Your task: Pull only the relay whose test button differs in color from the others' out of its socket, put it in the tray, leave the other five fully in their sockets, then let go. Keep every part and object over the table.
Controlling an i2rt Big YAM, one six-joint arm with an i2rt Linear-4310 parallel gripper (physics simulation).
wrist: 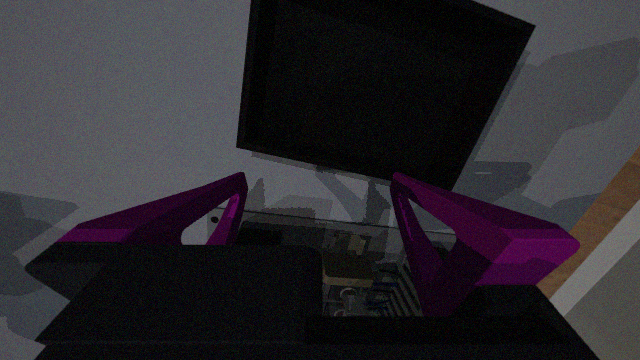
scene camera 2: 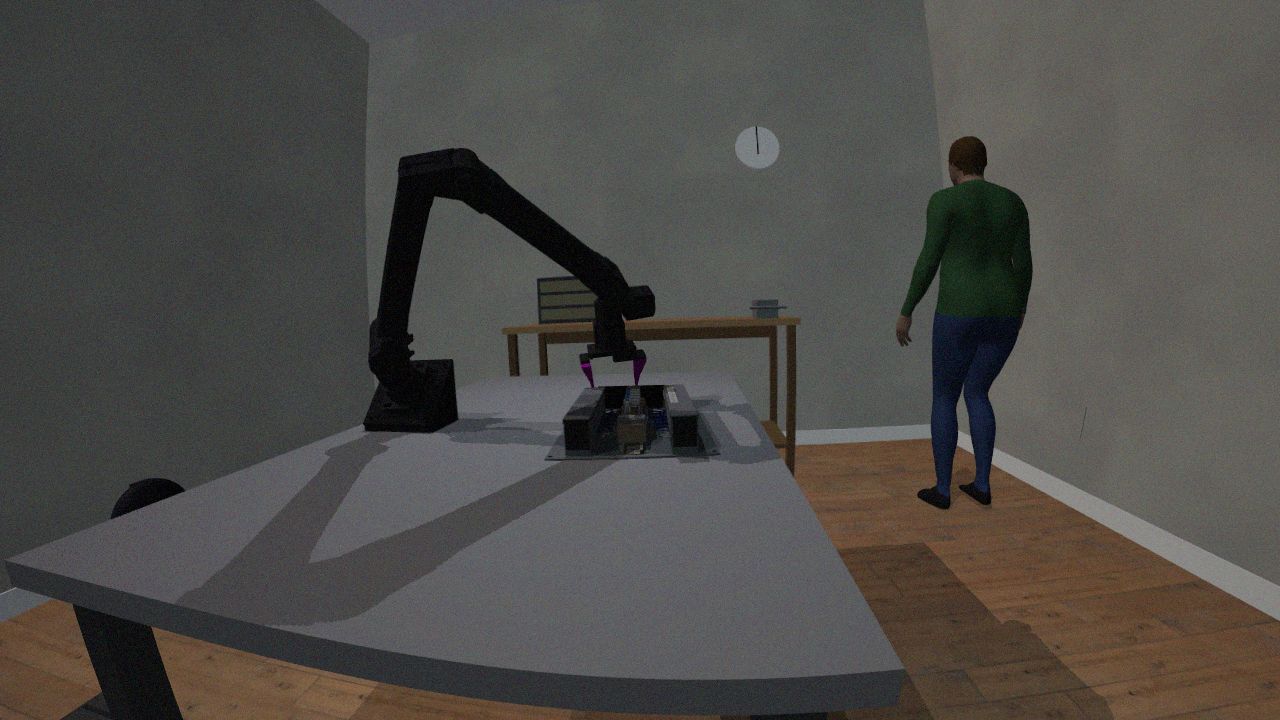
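Where they show: gripper, fingertip midpoint: [wrist: 319,180] [scene camera 2: 615,388]; arm's base at its link origin: [scene camera 2: 407,389].
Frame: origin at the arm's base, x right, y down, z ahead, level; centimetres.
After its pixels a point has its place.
My gripper [scene camera 2: 614,385] {x -14.6, y 3.1, z 43.4 cm} [wrist: 319,180] {x -14.6, y 3.1, z 43.4 cm}, with magenta fingers, is open and empty above the relay panel. The panel's base plate [scene camera 2: 586,454] {x 22.3, y 7.4, z 42.6 cm} lies on the table. The relay row [scene camera 2: 633,398] [wrist: 348,296] runs between two wire ducts, behind a tan end block [scene camera 2: 631,433] [wrist: 348,270]. In the wrist view, clear housings show below the fingertips, and the dark gripper body hides most of the row. The test buttons' colors cannot be told. The black tray [wrist: 380,90] {x -21.2, y 7.7, z 47.2 cm} lies beyond the fingertips, past the panel's edge; its floor looks bare but is very dark.
Tall grey wire ducts [scene camera 2: 582,420] {x 22.2, y 2.0, z 42.3 cm} [scene camera 2: 682,420] {x 21.6, y 2.5, z 57.4 cm} flank the relay row. The table [scene camera 2: 537,555] {x 53.8, y 8.0, z 42.7 cm} has its right edge near the panel. A wooden bench [scene camera 2: 698,332] stands behind the table. A person in a green top [scene camera 2: 980,250] stands on the floor to the right.
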